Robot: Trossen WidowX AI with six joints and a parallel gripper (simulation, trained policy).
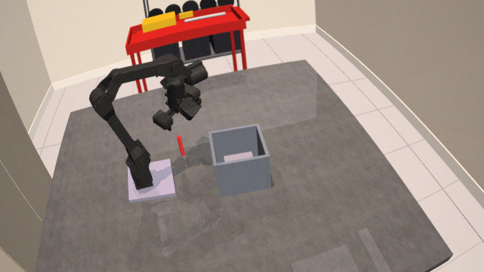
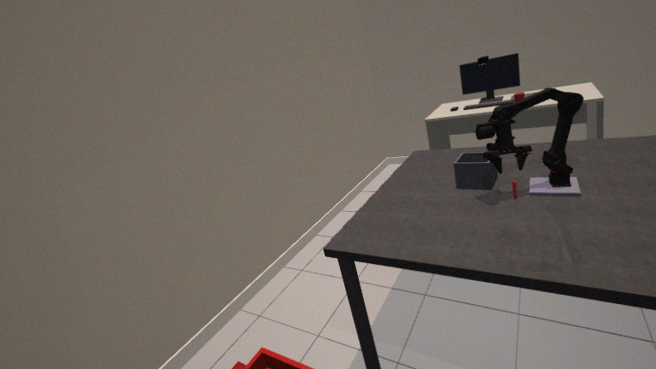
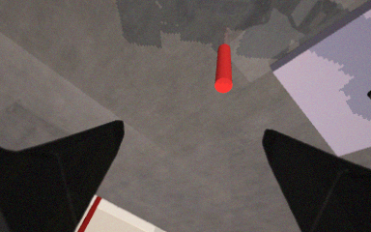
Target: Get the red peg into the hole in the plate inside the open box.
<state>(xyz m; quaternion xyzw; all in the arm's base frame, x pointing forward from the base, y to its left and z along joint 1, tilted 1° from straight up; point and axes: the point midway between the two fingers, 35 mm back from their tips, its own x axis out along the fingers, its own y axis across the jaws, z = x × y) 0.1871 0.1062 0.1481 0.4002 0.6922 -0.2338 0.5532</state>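
My gripper tip is 9 cm above the red peg, 2 cm to the left of it and 1 cm past it.
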